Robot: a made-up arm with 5 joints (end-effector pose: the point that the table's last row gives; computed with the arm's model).
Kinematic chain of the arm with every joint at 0, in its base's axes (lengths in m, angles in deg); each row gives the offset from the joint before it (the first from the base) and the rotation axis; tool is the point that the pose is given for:
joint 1: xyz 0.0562 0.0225 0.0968 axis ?
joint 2: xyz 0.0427 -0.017 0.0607 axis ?
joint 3: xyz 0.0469 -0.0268 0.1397 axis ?
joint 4: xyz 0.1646 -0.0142 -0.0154 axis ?
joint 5: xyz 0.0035 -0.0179 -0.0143 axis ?
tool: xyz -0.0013 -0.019 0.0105
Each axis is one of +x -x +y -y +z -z.
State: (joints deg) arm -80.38 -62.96 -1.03 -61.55 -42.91
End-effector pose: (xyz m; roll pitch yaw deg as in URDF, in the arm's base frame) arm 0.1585 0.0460 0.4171 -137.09 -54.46 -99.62
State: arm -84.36 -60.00 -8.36 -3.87 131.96
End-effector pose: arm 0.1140 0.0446 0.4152 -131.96 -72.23 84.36
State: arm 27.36 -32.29 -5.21 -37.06 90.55
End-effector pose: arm 0.1540 -0.1015 0.3920 -90.55 -74.56 -27.36
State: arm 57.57 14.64 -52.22 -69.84 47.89
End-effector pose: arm 0.1253 -0.2370 0.3690 132.11 -72.58 122.43
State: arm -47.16 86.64 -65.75 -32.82 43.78
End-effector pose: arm 0.3437 0.2114 0.0525 -43.78 -11.93 47.16
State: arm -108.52 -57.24 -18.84 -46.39 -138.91
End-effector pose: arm 0.1106 0.0758 0.4491 -41.09 -57.53 -71.48
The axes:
joint 1: -z
joint 2: +y
joint 3: +y
joint 4: +y
joint 5: -x

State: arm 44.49 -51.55 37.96 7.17 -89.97
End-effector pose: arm 0.0898 -0.1316 0.2720 89.97 -6.42 -44.49
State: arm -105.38 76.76 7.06 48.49 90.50
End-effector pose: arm 0.0677 0.2266 -0.0262 89.50 47.69 -74.62
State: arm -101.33 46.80 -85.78 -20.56 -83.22
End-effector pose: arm 0.0757 0.3761 0.2962 83.22 -59.54 101.33
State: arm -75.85 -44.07 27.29 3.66 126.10
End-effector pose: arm 0.1461 0.1489 0.3188 -126.10 -13.12 75.85
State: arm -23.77 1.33 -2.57 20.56 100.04
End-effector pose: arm 0.3198 0.0706 0.2859 -100.04 19.32 23.77
